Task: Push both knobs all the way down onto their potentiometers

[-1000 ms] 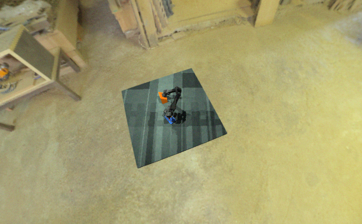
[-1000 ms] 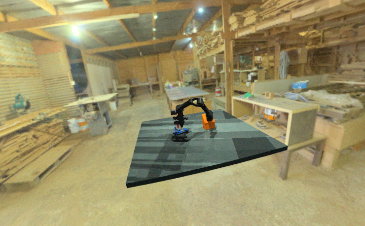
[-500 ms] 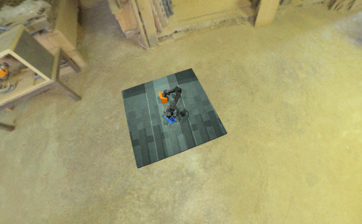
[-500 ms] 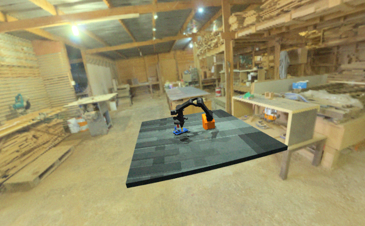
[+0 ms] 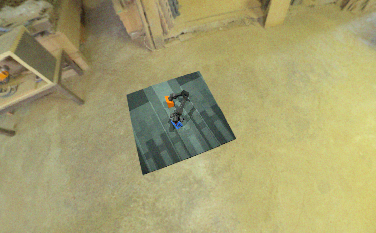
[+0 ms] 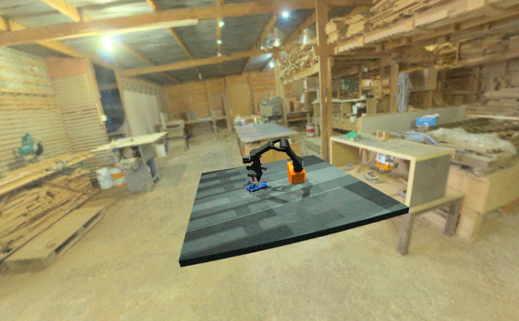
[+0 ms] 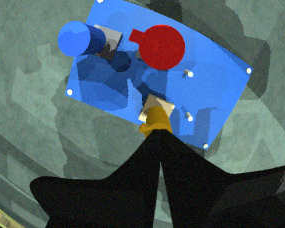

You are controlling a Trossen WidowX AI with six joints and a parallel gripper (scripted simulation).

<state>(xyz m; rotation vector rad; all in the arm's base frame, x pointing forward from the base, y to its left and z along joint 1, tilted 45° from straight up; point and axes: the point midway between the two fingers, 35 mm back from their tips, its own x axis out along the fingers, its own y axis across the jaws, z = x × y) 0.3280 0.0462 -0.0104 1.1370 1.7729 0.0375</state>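
The red knob lies 4 cm ahead of my gripper tip, 4 cm to the right of it and 1 cm above it. From my gripper tip the other things lie so: yellow knob (1 cm below).
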